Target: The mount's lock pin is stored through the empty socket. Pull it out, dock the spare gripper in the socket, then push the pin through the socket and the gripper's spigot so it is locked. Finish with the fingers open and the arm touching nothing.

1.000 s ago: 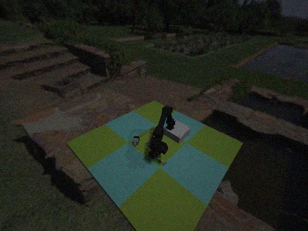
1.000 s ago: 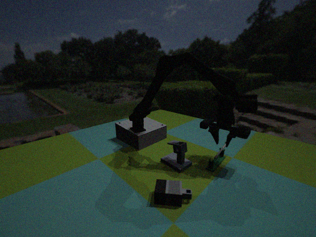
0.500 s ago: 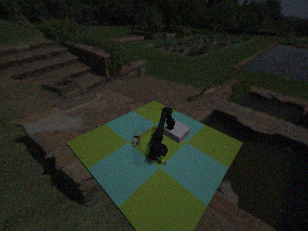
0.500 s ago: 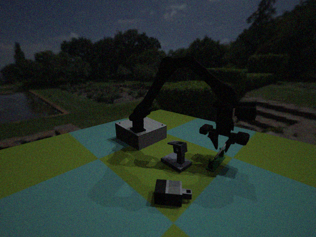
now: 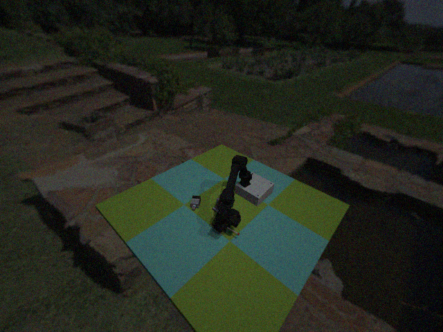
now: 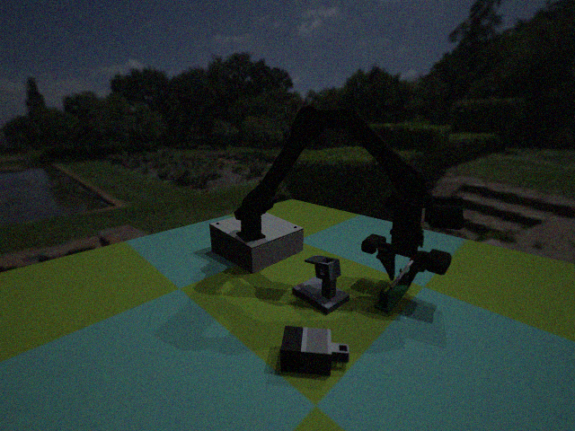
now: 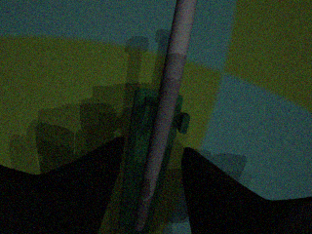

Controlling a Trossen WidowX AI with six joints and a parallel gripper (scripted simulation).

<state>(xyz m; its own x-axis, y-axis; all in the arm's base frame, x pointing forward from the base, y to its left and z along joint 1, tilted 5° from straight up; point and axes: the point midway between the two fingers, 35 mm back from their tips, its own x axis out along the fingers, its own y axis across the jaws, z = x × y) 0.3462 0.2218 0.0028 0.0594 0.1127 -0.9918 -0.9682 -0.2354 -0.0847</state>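
Now: gripper tip 40 mm to the left of the green pin rest and 10 mm short of it. From my gripper tip the other things lie so: socket (170 mm to the right, 80 mm behind, 30 mm above); spare gripper (310 mm to the right, 50 mm ahead).
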